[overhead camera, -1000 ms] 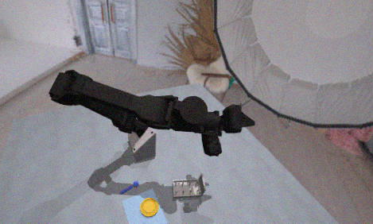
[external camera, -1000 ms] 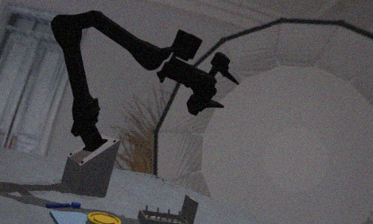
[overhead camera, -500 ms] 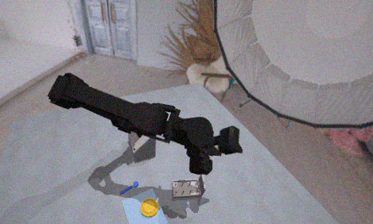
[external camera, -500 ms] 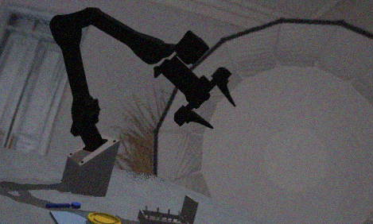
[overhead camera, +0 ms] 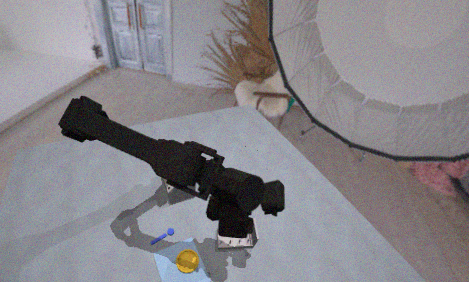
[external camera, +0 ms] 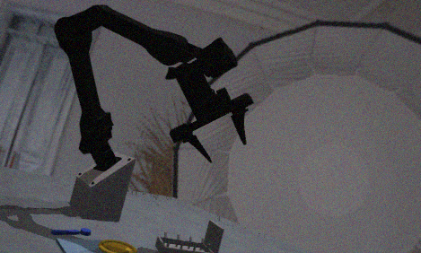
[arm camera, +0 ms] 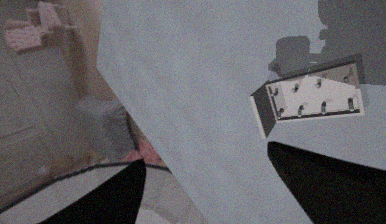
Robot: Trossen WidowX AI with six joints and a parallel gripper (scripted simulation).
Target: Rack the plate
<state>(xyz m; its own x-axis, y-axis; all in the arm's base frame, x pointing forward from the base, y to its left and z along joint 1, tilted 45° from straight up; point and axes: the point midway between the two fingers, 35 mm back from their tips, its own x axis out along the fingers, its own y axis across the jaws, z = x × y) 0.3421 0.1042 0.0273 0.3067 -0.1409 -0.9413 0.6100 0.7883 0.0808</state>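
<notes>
Now: the yellow plate 60 mm behind my gripper tip, 170 mm to the right of it and 230 mm below it. From my gripper tip the other things lie so: grey dish rack (50 mm behind, 220 mm below); then blue spoon (170 mm behind, 200 mm to the right, 240 mm below); then light blue mat (50 mm behind, 200 mm to the right, 240 mm below).
</notes>
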